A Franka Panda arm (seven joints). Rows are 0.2 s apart.
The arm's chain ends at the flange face. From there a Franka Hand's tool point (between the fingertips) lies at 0.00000 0.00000 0.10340 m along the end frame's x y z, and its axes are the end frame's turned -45 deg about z.
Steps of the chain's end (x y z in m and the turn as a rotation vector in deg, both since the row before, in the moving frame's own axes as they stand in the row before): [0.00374, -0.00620, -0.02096, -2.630, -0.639, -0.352]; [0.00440, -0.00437, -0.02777, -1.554, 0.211, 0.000]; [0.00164, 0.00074, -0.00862, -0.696, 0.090, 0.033]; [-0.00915, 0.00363, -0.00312, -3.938, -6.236, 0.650]
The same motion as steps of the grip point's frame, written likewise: [0.00287, 0.00081, -0.02108, -1.408, -2.312, -0.352]; [0.00449, 0.00227, -0.02781, -1.248, -0.950, 0.000]; [-0.00014, 0.00269, -0.00863, -0.556, -0.429, 0.033]; [-0.02197, -0.00690, -0.00398, 1.625, -7.194, 0.650]
